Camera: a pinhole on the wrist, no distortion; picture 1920 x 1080 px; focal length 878.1 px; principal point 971.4 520.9 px. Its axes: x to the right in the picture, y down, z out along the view. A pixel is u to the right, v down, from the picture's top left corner.
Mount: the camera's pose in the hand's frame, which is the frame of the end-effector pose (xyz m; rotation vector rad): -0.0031 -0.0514 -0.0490 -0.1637 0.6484 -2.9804
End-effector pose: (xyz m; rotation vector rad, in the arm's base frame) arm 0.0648 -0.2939 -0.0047 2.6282 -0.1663 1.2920
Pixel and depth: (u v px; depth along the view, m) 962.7 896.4 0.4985
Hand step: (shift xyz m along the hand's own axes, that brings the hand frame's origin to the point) 0.0763 -0.4478 0.3122
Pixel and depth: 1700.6 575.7 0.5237
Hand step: -0.3675 -0.3419 0.4483
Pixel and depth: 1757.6 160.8 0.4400
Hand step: -0.3505 -0.1101 0.4582
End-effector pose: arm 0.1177 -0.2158 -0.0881 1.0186 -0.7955 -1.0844
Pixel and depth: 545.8 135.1 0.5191
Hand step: 0.2957 -0.0299 0.4942
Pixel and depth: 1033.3 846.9 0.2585
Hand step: 0.0166 -0.2460 0.1462
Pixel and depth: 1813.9 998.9 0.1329
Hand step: -0.1086 -0.1850 0.0519
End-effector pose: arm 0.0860 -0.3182 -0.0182 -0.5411 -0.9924 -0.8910
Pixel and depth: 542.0 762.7 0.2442
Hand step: 0.1494 -0.1993 0.1335
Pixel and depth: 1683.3 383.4 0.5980
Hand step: -0.4157 -0.2632 0.5726
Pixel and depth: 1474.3 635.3 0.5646
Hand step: -0.2494 -0.3837 0.4586
